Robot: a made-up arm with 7 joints. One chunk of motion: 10 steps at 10 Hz.
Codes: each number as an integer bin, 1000 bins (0 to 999) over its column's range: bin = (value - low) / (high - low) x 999, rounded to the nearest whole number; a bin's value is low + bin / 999 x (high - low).
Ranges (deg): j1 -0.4..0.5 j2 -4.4..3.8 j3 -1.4..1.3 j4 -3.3..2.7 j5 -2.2..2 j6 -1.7..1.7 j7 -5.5..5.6
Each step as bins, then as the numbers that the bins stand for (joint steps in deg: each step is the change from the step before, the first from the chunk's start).
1 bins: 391 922 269 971 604 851 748
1 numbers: -0.048 3.168 -0.673 2.532 0.339 1.196 2.811
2 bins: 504 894 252 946 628 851 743
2 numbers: 0.054 2.938 -0.719 2.382 0.440 1.196 2.756
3 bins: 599 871 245 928 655 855 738
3 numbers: 0.140 2.749 -0.738 2.274 0.554 1.210 2.700
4 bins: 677 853 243 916 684 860 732
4 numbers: 0.210 2.602 -0.743 2.202 0.676 1.227 2.633
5 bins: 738 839 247 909 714 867 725
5 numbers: 0.265 2.487 -0.732 2.159 0.802 1.251 2.556
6 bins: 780 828 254 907 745 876 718
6 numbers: 0.303 2.396 -0.714 2.147 0.932 1.281 2.478
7 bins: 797 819 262 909 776 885 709
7 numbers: 0.318 2.323 -0.692 2.159 1.062 1.312 2.378
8 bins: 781 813 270 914 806 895 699
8 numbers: 0.304 2.273 -0.670 2.189 1.189 1.346 2.267
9 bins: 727 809 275 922 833 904 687
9 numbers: 0.255 2.240 -0.657 2.238 1.302 1.377 2.133
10 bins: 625 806 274 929 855 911 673
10 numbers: 0.163 2.216 -0.659 2.280 1.395 1.401 1.978
